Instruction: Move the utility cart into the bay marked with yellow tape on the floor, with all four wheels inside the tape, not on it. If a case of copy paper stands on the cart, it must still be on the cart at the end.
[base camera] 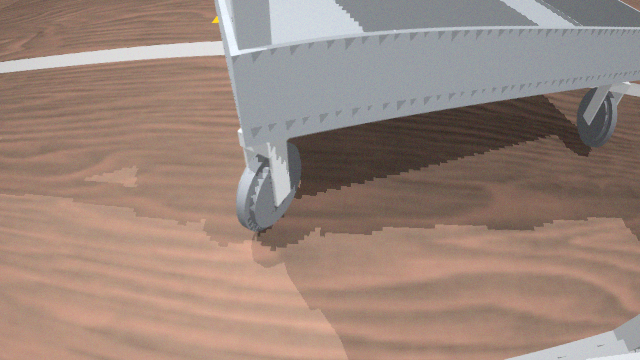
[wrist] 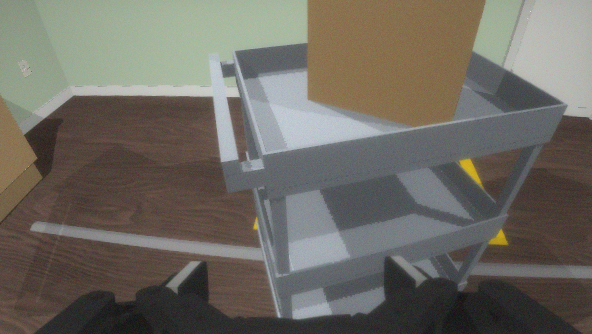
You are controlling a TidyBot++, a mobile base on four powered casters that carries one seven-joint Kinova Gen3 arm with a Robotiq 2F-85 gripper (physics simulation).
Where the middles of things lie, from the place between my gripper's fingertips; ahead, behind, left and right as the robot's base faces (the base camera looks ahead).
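My hand is 7 cm above the brown case of copy paper (wrist: 410, 69), 61 cm short of it and 23 cm to the left of it.
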